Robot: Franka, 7 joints.
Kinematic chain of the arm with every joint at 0, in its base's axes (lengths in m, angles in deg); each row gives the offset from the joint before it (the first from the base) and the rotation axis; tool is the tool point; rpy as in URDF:
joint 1: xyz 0 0 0.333 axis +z
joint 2: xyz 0 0 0 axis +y
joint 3: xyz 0 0 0.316 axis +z
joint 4: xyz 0.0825 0 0 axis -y
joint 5: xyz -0.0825 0 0.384 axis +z
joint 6: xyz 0 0 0 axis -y
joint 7: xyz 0.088 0 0 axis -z
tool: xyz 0 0 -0.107 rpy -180 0 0
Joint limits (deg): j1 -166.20..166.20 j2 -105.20..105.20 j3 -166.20..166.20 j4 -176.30..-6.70 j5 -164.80..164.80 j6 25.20..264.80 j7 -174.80..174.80
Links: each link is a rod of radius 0.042 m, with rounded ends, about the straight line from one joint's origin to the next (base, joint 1, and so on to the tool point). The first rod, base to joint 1, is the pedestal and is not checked.
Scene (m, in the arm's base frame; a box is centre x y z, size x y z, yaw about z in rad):
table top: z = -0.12
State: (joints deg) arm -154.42 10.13 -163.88 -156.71 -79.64 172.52 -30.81
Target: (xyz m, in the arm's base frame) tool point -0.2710 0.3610 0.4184
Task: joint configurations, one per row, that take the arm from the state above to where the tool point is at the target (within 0.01 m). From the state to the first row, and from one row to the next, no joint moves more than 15 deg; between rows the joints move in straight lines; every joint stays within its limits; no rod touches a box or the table.
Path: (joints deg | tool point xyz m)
1: -141.19 14.96 -153.37 -152.34 -79.63 177.01 -30.81 | 0.0992 0.4020 0.3406
2: -127.95 19.78 -142.86 -147.96 -79.61 181.51 -30.81 | -0.0841 0.4257 0.3865
3: -114.72 24.61 -132.36 -143.59 -79.60 186.00 -30.81 | -0.2709 0.3610 0.4184

